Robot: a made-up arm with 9 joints. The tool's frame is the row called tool.
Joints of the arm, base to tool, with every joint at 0 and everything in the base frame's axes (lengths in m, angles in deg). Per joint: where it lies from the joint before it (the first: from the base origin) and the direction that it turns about. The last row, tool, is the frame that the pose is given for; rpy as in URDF.
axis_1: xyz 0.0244 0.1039 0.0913 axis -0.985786 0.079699 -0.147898
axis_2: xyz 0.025 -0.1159 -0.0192 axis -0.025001 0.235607 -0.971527
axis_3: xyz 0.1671 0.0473 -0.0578 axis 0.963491 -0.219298 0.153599
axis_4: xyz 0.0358 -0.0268 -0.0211 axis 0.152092 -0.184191 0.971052
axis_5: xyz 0.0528 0.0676 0.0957 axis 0 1 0
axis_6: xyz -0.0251 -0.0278 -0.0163 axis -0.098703 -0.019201 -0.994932
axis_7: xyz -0.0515 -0.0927 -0.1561 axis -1 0 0
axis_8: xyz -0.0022 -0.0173 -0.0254 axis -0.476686 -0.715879 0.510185
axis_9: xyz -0.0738 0.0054 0.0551 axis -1 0 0
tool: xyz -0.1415 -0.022 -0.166 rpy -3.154 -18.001 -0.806
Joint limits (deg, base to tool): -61.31..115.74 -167.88..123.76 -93.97..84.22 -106..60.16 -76.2..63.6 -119.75..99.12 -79.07..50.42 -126.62..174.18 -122.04..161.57
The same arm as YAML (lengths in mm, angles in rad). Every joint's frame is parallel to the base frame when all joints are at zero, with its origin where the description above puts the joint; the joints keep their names.
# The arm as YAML. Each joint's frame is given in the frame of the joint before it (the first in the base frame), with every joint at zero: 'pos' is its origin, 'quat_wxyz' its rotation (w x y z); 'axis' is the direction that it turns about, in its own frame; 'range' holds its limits. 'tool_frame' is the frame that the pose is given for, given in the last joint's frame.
length_unit: mm
angle_unit: rad
joints:
  - joint: axis_1
    pos: [24.4, 103.9, 91.3]
    quat_wxyz: [1.0, 0.0, 0.0, 0.0]
    axis: [-0.985786, 0.079699, -0.147898]
    range: [-1.0701, 2.02]
  - joint: axis_2
    pos: [25.0, -115.9, -19.2]
    quat_wxyz: [1.0, 0.0, 0.0, 0.0]
    axis: [-0.025001, 0.235607, -0.971527]
    range: [-2.9301, 2.16]
  - joint: axis_3
    pos: [167.1, 47.3, -57.8]
    quat_wxyz: [1.0, 0.0, 0.0, 0.0]
    axis: [0.963491, -0.219298, 0.153599]
    range: [-1.6401, 1.4699]
  - joint: axis_4
    pos: [35.8, -26.8, -21.1]
    quat_wxyz: [1.0, 0.0, 0.0, 0.0]
    axis: [0.152092, -0.184191, 0.971052]
    range: [-1.85, 1.05]
  - joint: axis_5
    pos: [52.8, 67.6, 95.7]
    quat_wxyz: [1.0, 0.0, 0.0, 0.0]
    axis: "+y"
    range: [-1.3299, 1.11]
  - joint: axis_6
    pos: [-25.1, -27.8, -16.3]
    quat_wxyz: [1.0, 0.0, 0.0, 0.0]
    axis: [-0.098703, -0.019201, -0.994932]
    range: [-2.09, 1.73]
  - joint: axis_7
    pos: [-51.5, -92.7, -156.1]
    quat_wxyz: [1.0, 0.0, 0.0, 0.0]
    axis: "-x"
    range: [-1.38, 0.88]
  - joint: axis_8
    pos: [-2.2, -17.3, -25.4]
    quat_wxyz: [1.0, 0.0, 0.0, 0.0]
    axis: [-0.476686, -0.715879, 0.510185]
    range: [-2.2099, 3.04]
  - joint: axis_9
    pos: [-73.8, 5.4, 55.1]
    quat_wxyz: [1.0, 0.0, 0.0, 0.0]
    axis: "-x"
    range: [-2.13, 2.8199]
tool_frame:
  pos: [-141.5, -22.0, -166.0]
  quat_wxyz: [0.987258, -0.028281, -0.156189, -0.01125]

